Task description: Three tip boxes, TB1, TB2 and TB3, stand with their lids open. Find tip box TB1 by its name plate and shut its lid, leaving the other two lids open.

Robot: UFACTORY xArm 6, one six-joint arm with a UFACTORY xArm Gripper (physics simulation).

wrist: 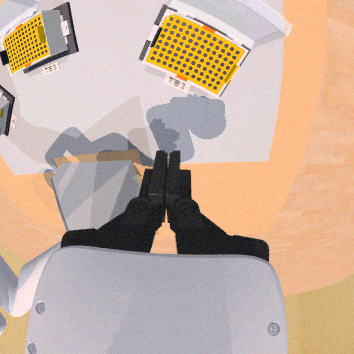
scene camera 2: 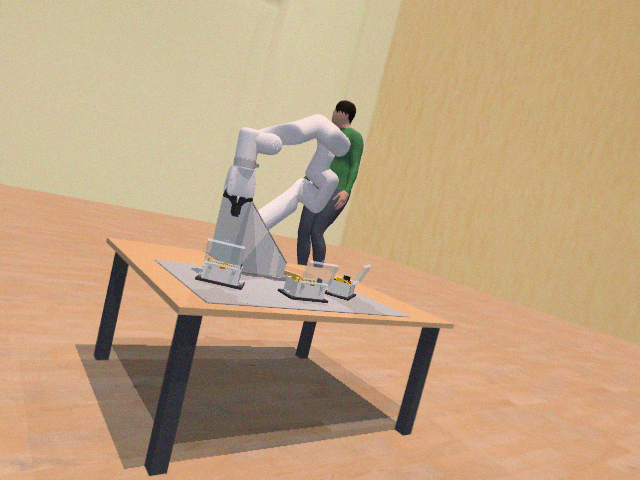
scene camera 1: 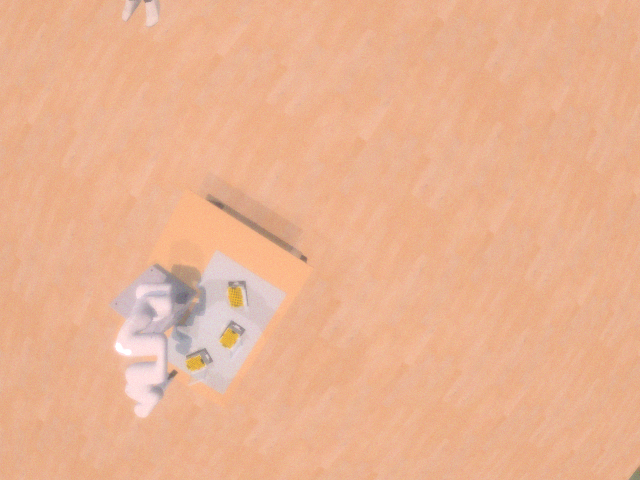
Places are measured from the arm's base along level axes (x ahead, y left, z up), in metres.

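Pixels of known places: gripper, fingertip midpoint: (wrist: pixel 168 166) (scene camera 2: pixel 234 216) (scene camera 1: pixel 175 371); arm's base, link origin: (scene camera 2: pixel 257 224).
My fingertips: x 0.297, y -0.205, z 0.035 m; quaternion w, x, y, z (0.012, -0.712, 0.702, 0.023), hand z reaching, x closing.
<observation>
For each thing: its top centre in the pictures, then the offset to it from my fingertips. "spot": a spot on its surface instead. Level surfaces: height alone.
- Tip box TB1, top centre: (wrist: pixel 194 54) (scene camera 2: pixel 225 260) (scene camera 1: pixel 194 364) 0.059 m ahead, 0.016 m right, 0.152 m down
- open clear lid, surface spot: (wrist: pixel 250 15) spot: 0.117 m ahead, 0.072 m right, 0.116 m down
- Tip box TB3, top centre: (wrist: pixel 16 46) (scene camera 2: pixel 307 277) (scene camera 1: pixel 228 339) 0.120 m ahead, 0.276 m left, 0.152 m down
- third tip box, top centre: (scene camera 2: pixel 341 278) (scene camera 1: pixel 233 297) 0.017 m back, 0.505 m left, 0.160 m down
- grey mat, surface height: 0.226 m down
- wooden table, surface height: 0.229 m down
Tip box TB1 (scene camera 1: pixel 196 361) (scene camera 2: pixel 222 274) (wrist: pixel 197 55) has a yellow tip rack and an open clear lid (scene camera 2: pixel 225 251) (wrist: pixel 250 15) standing up on its far side in the wrist view. Its name plate (wrist: pixel 176 83) reads TB1. Tip box TB3 (scene camera 1: pixel 230 336) (scene camera 2: pixel 305 289) (wrist: pixel 27 44) also stands open. A third tip box (scene camera 1: pixel 236 295) (scene camera 2: pixel 341 286) (wrist: pixel 4 112) has its lid open; its plate is unreadable. My gripper (scene camera 1: pixel 173 374) (scene camera 2: pixel 235 213) (wrist: pixel 168 166) is shut and empty. It hangs well above the table, beside TB1 and apart from it.
The boxes stand on a grey mat (scene camera 1: pixel 217 273) (scene camera 2: pixel 258 296) (wrist: pixel 110 40) on the wooden table (scene camera 1: pixel 191 217) (scene camera 2: pixel 136 257) (wrist: pixel 225 195). The arm's grey stand (scene camera 1: pixel 124 299) (scene camera 2: pixel 266 248) (wrist: pixel 95 195) is beside the mat. A person in green (scene camera 2: pixel 355 155) stands behind the arm.
</observation>
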